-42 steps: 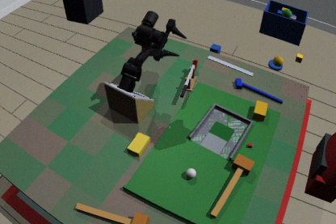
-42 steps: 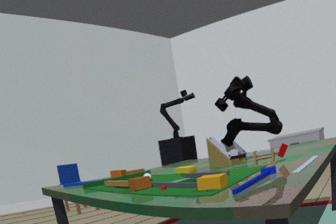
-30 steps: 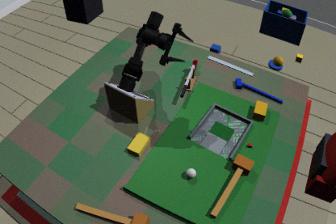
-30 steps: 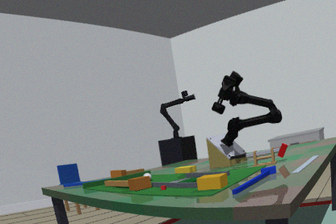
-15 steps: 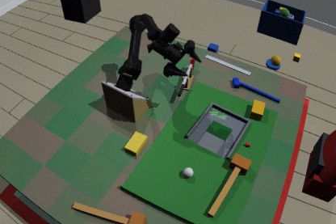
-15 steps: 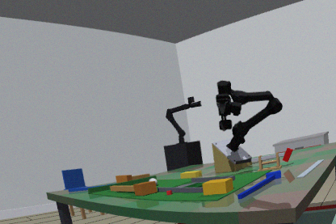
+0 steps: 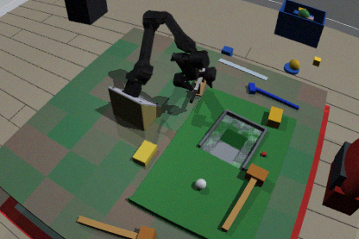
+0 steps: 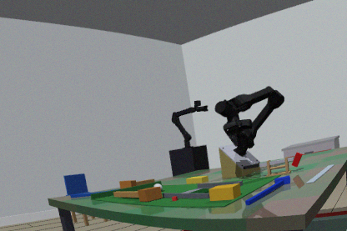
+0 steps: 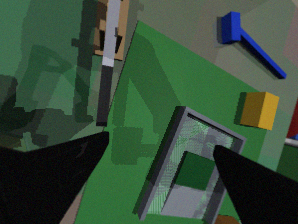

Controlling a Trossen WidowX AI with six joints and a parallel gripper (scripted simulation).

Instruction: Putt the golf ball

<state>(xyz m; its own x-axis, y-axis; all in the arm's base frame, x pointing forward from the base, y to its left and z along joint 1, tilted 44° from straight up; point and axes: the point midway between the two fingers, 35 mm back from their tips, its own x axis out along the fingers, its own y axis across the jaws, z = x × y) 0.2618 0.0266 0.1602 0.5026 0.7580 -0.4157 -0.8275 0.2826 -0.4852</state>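
Now: the small wooden stand 7 cm behind my gripper tip, 16 cm to the left of it and 12 cm below it. Also, from my gripper tip: small red cube: 35 cm ahead, 13 cm to the right, 14 cm below; then white golf ball: 15 cm ahead, 37 cm to the right, 13 cm below; then blue putter: 30 cm ahead, 24 cm to the left, 14 cm below.
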